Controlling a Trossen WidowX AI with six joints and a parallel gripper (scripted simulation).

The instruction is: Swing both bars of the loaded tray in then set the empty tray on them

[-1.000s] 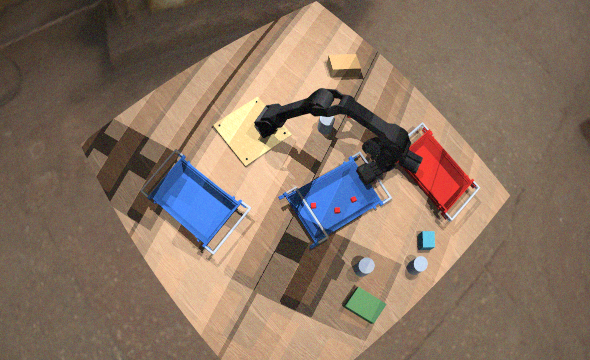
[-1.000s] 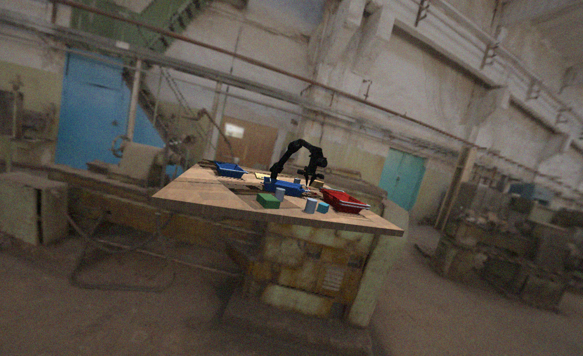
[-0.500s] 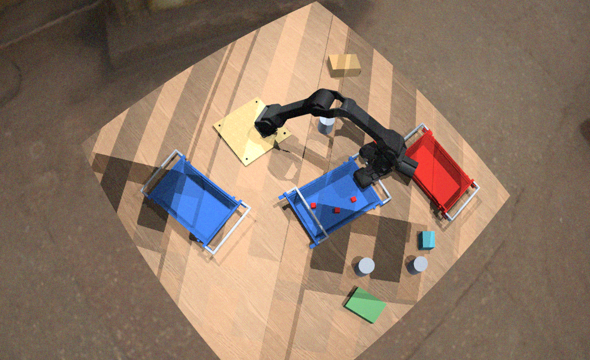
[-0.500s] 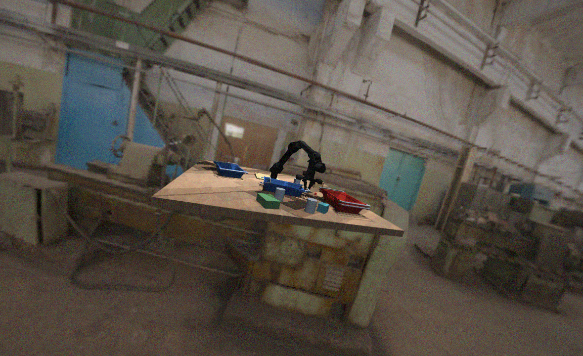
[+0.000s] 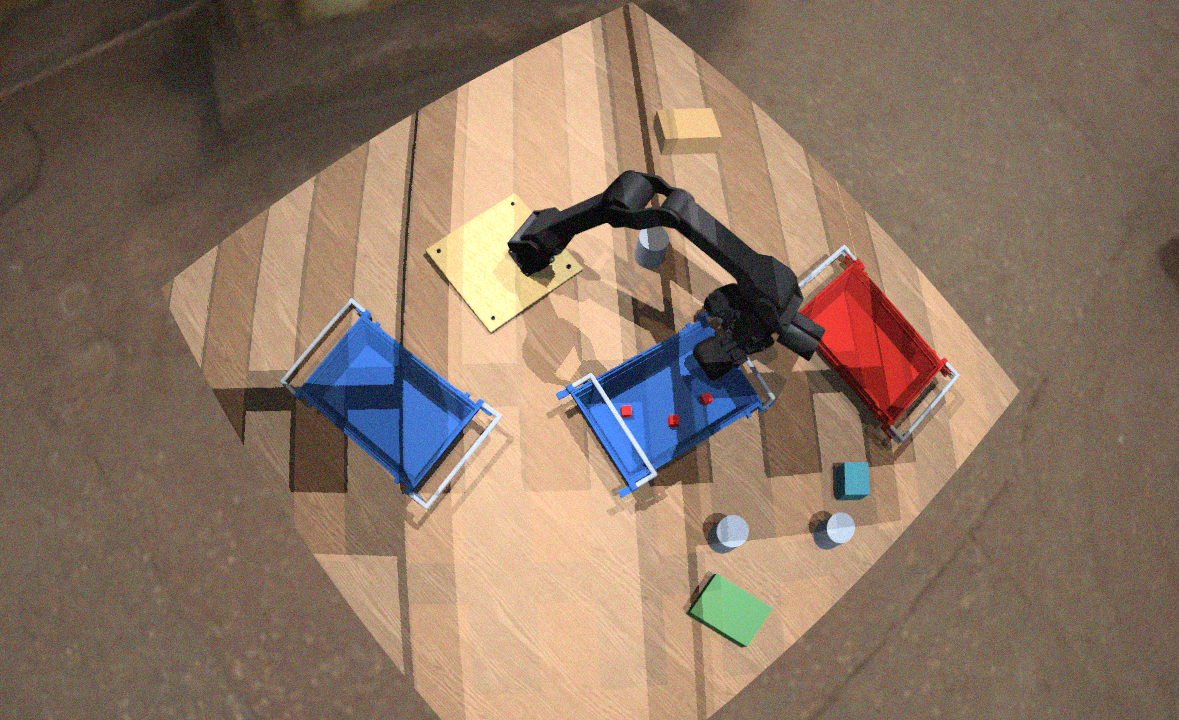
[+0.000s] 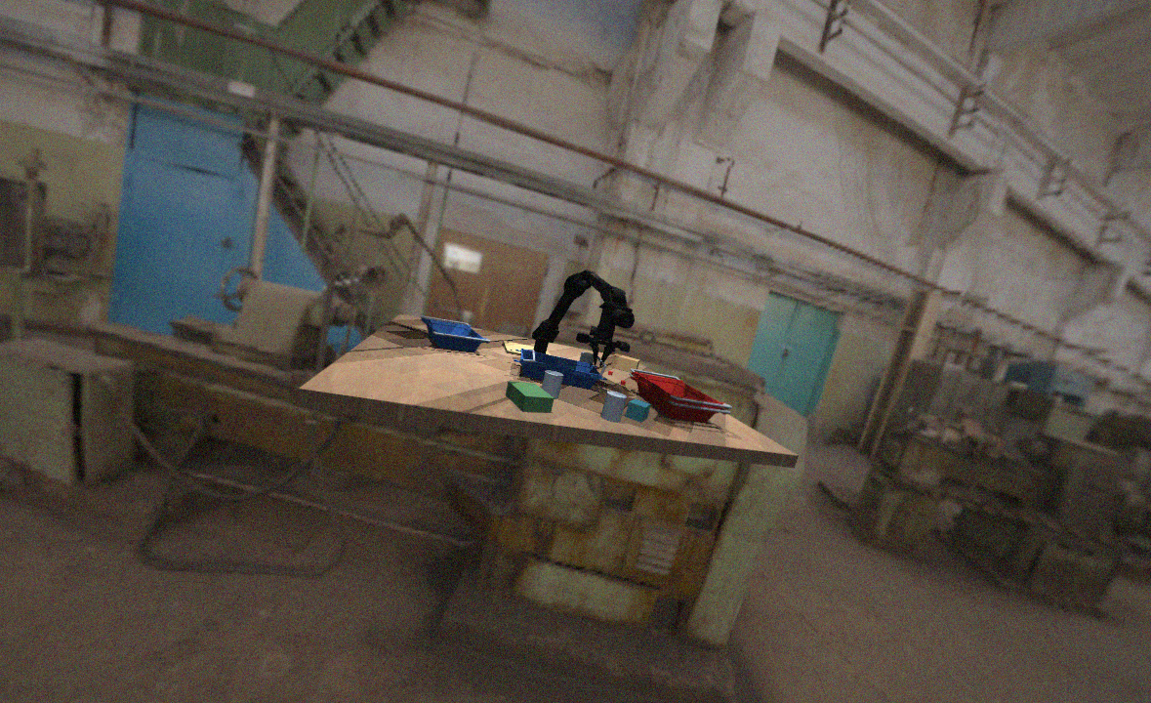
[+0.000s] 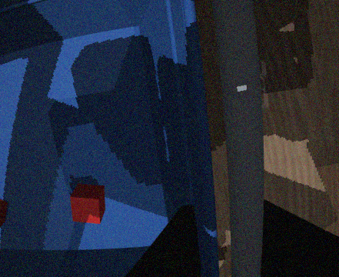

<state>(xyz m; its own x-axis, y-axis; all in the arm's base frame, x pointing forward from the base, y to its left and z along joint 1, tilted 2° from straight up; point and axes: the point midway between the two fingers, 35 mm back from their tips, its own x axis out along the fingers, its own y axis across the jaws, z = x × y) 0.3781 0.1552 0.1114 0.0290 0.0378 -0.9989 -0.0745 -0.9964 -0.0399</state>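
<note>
The blue tray lies 530 mm to the right of my gripper tip, 280 mm behind it and 30 mm below it. The rest, counted from my gripper tip: cyan cube 310 mm ahead, 60 mm to the left, 50 mm below; then green block 350 mm ahead, 270 mm to the right, 50 mm below; then tan box 450 mm behind, 270 mm to the left, 40 mm below.
</note>
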